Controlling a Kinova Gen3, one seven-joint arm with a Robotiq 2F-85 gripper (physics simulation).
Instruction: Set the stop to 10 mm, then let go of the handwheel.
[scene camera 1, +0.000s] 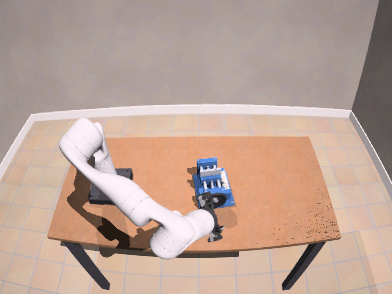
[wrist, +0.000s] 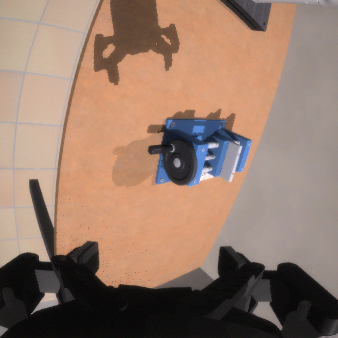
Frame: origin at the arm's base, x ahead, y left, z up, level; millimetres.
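Seen in the pictures: gripper, fingertip midpoint: (scene camera 1: 217, 213) (wrist: 157, 258).
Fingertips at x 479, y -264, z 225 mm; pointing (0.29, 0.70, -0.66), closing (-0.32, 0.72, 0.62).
Observation:
A point is followed by its place in that frame.
The blue stop fixture (scene camera 1: 218, 189) {x 475, y -31, z 61 mm} (wrist: 198, 129) {x 403, y 31, z -29 mm} stands on the table, with light guide rods and a pale grey stop plate (scene camera 1: 211, 173) {x 443, y 48, z 66 mm} (wrist: 231, 161) {x 436, y 46, z 76 mm} across them. A white scale (scene camera 1: 225, 179) {x 502, y 63, z 17 mm} runs along one side; its marks are too small to read. The black handwheel (scene camera 1: 218, 201) {x 479, y -68, z 31 mm} (wrist: 188, 162) {x 458, y -72, z 63 mm} is on the fixture's front face. Its crank handle (wrist: 159, 149) {x 456, y -108, z 20 mm} sticks out toward the table's front edge in the wrist view. My gripper (scene camera 1: 215, 217) {x 479, y -264, z 225 mm} (wrist: 157, 258) {x 479, y -264, z 225 mm} is open and empty, above the table's front part. In the wrist view the handwheel is beyond the fingertips, apart from them.
The wooden table (scene camera 1: 275, 175) {x 739, y 149, z -39 mm} (wrist: 125, 215) {x 638, y -81, z -39 mm} carries the arm's dark base plate (scene camera 1: 125, 175) {x 62, y 57, z 3 mm} (wrist: 252, 12) {x 75, y 26, z 3 mm} at the left in the scene view. The table's front edge lies near and below the arm's wrist. A grey wall (scene camera 1: 200, 55) stands behind the table.

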